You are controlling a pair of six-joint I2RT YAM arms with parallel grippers.
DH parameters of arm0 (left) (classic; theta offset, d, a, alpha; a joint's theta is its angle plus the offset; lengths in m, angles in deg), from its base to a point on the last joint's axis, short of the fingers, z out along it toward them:
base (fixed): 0 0 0 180
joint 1: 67.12 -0.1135 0.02 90
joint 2: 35.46 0 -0.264 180
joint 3: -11.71 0 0.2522 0
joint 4: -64.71 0 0.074 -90
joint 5: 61.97 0 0 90
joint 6: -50.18 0.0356 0 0
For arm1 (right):
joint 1: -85.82 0.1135 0.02 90
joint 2: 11.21 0 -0.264 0
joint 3: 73.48 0 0.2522 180
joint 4: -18.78 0 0.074 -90
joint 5: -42.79 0 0 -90
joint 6: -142.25 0.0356 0 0
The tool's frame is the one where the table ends.
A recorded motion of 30 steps. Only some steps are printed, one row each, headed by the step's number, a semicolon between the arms.
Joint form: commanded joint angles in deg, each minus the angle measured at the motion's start. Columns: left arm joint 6, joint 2, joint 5, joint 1, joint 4, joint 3; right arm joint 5, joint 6, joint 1, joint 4, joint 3, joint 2.
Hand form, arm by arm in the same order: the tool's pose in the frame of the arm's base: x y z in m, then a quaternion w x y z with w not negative. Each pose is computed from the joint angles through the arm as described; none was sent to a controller.
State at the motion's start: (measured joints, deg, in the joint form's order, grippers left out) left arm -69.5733 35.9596 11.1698 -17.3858 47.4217 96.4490; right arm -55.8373 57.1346 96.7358 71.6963 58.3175 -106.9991
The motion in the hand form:
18: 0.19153 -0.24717 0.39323 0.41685 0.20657 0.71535 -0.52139; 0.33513 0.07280 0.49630 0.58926 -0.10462 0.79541 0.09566
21: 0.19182 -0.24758 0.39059 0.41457 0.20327 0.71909 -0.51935; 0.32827 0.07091 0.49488 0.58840 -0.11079 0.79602 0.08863
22: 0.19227 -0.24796 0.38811 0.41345 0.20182 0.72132 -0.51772; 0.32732 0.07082 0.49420 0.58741 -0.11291 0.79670 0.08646
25: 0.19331 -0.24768 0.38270 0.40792 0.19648 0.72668 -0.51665; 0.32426 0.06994 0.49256 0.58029 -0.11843 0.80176 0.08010
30: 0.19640 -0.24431 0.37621 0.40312 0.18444 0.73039 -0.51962; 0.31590 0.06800 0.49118 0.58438 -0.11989 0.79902 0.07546
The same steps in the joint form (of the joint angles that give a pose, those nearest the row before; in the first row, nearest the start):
18: -3.57 4.45 -0.18 0.58 2.55 -0.66; 3.89 -4.58 0.85 0.57 -1.59 2.32
21: -3.84 4.52 0.15 0.63 2.49 -1.01; 4.05 -5.64 0.79 0.48 -3.67 4.04
22: -3.91 4.60 0.33 0.63 2.64 -1.38; 4.13 -5.97 0.81 0.56 -4.02 4.28
25: -4.54 4.62 0.36 0.45 2.91 -2.32; 4.30 -6.86 0.79 1.79 -4.41 4.77
30: -5.90 4.34 -0.03 -0.42 4.16 -3.96; 4.65 -7.34 0.79 0.66 -7.33 7.06

